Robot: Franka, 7 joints.
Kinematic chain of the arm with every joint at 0, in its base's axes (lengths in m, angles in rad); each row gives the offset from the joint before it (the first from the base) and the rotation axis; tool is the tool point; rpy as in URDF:
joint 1: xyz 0 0 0.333 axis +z
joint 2: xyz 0 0 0 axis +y
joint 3: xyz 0 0 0.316 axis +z
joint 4: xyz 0.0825 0 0 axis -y
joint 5: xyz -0.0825 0 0.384 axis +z
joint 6: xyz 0 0 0 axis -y
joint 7: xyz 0.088 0 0 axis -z
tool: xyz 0 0 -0.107 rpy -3.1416 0 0
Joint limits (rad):
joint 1: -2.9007..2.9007
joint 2: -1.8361..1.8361
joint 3: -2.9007..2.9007
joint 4: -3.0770..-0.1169
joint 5: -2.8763..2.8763
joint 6: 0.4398..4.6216
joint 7: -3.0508..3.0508
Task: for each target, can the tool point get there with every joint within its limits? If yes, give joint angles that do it. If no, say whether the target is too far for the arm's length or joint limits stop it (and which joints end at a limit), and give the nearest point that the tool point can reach.
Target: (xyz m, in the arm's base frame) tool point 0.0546 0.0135 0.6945
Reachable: yes | joints -1.3915 -1.5533 -0.1947 -2.7951 -1.1286 4.0773 -2.4767
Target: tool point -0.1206 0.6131 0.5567
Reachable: yes | joints -0.5334 -0.2602 2.2864 -1.9511 0.4064 3.4661 -0.0923
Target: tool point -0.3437 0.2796 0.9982
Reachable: yes | joints -1.9183 -0.0540 -1.6009 -0.9688 1.3774 3.2482 1.1161
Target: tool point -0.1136 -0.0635 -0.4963
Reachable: no: joint limits stop it (at a limit: joint 2) | nearest point -0.1435 -0.0802 -0.3473 | short by 0.153 m
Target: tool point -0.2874 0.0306 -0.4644
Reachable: no: joint limits stop it (at a limit: joint 1, joint 2) | nearest point -0.2856 0.0360 -0.3599 | short by 0.105 m
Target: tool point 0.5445 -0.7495 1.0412
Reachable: no: too far | nearest point 0.4006 -0.5514 0.8540 | short by 0.308 m
